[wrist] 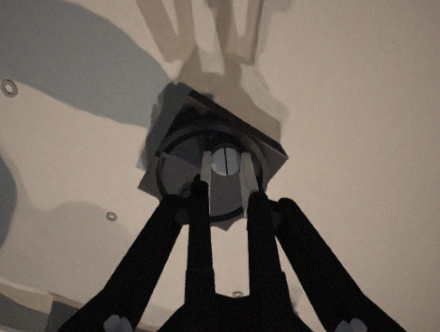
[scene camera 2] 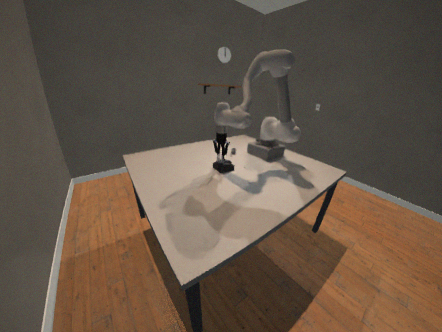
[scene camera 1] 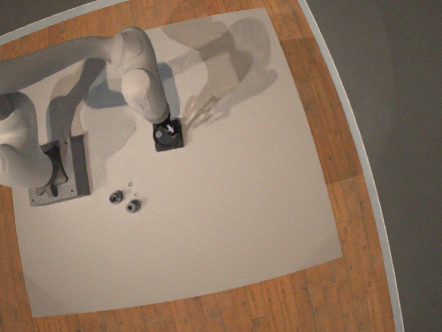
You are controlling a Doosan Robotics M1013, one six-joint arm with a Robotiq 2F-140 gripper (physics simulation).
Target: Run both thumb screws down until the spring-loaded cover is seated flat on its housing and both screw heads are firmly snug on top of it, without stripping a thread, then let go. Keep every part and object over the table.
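Frame: origin at the arm's base, x ahead, y left, z up, level; metres.
Where they show: gripper, fingertip midpoint: [wrist: 225, 164] [scene camera 2: 220, 162]; arm's base, link origin: [scene camera 2: 267, 144] [scene camera 1: 48, 171].
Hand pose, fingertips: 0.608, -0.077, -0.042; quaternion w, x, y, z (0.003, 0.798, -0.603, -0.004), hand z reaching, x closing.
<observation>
Each offset is from my fingertips to the top centre of the thing, as dx, dy, dz. Level surfaces: height alone.
The dark square housing {-0.027, +0.009, -0.006} [scene camera 1: 163, 148] [scene camera 2: 223, 168] [wrist: 274, 161] lies on the table with the round grey cover {-0.027, +0.009, -0.008} [wrist: 182, 169] inside its raised ring. Whether the cover is flat cannot be told. My gripper [scene camera 1: 170, 129] [scene camera 2: 221, 157] [wrist: 225, 164] points down over it, its fingers shut on one slotted thumb screw {+0.004, +0.001, +0.004} [wrist: 225, 162]; the pale head shows between the pale fingertips in the wrist view, its slot nearly upright. The other thumb screw {-0.058, +0.017, +0.004} [scene camera 1: 159, 134] shows as a light disc in the first scene view; it does not show clearly in the wrist view. The screws' undersides and threads are hidden.
Two grey knurled cylinders {-0.366, -0.160, -0.012} [scene camera 1: 116, 197] {-0.303, -0.229, -0.012} [scene camera 1: 133, 206] stand on the table {dz -0.062} [scene camera 1: 210, 240] [scene camera 2: 165, 167]. Small washers {-0.283, -0.123, -0.060} [scene camera 1: 130, 184] {-0.274, -0.178, -0.060} [scene camera 1: 136, 194] lie beside them. Rings {-0.015, +0.263, -0.060} [wrist: 9, 88] {-0.167, +0.122, -0.060} [wrist: 111, 216] also show in the wrist view. The arm's base block [scene camera 1: 80, 170] [scene camera 2: 257, 151] stands near one edge.
</observation>
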